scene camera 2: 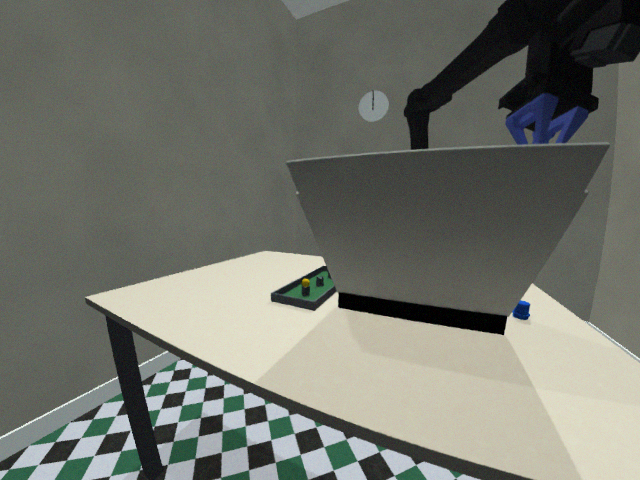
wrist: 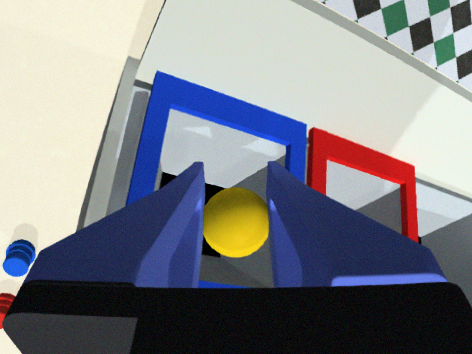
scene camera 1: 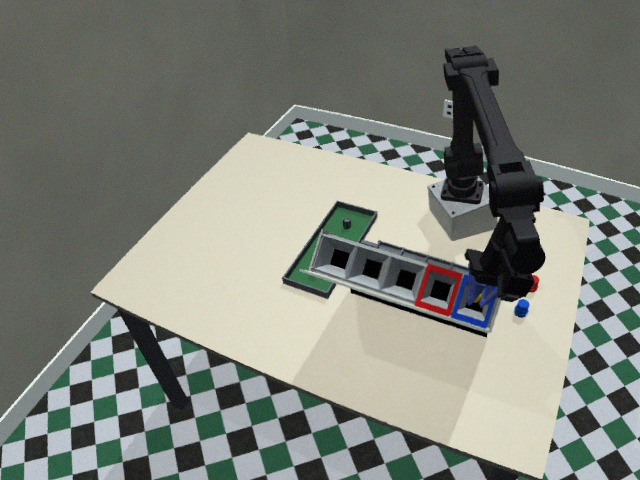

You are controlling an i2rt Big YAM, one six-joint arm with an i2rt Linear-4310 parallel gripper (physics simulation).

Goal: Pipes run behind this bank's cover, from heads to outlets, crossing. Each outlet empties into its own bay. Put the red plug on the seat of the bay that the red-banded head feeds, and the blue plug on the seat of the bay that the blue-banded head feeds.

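Frame: origin at the arm's base, x down, y left, z ahead, level; millimetres.
Seen in the pictures: gripper, between the fingertips: (wrist: 235, 176) (scene camera 1: 474, 304); arm's base, origin of its link: (scene camera 1: 462, 192).
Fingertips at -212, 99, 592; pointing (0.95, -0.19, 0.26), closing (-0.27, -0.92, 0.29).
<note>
Offsets run from my fingertips to a thing's middle, as dx, dy, dz. "spot": to the spot under its first point.
My gripper (scene camera 1: 481, 302) (wrist: 235, 176) is shut on a yellow ball {-9, -2, -14} (scene camera 1: 478, 298) (wrist: 236, 222), held over the opening of the blue-banded head {spot: +25, +0, +18} (scene camera 1: 470, 319) (wrist: 230, 111) at the bank's right end in scene view 1. The red-banded head {spot: +26, -73, +12} (scene camera 1: 434, 308) (wrist: 365, 159) is beside it. The blue plug {+304, +135, -282} (scene camera 1: 521, 308) (scene camera 2: 522, 310) (wrist: 19, 257) stands on the table just past that end. The red plug {+304, +154, -378} (scene camera 1: 534, 283) (wrist: 6, 305) stands near it, partly behind the arm in scene view 1. The fingertips are hidden in scene view 2. The bays and seats do not show.
The bank's tall grey panel {spot: +80, -111, -22} (scene camera 2: 444, 222) faces scene camera 2. Three unbanded heads continue the row. A green tray {+309, -405, -348} (scene camera 1: 356, 211) (scene camera 2: 289, 297) lies at the bank's other end, with a yellow ball {+281, -440, -251} (scene camera 2: 305, 283) on a dark post and a bare peg {spot: +298, -420, -441} (scene camera 1: 346, 223).
</note>
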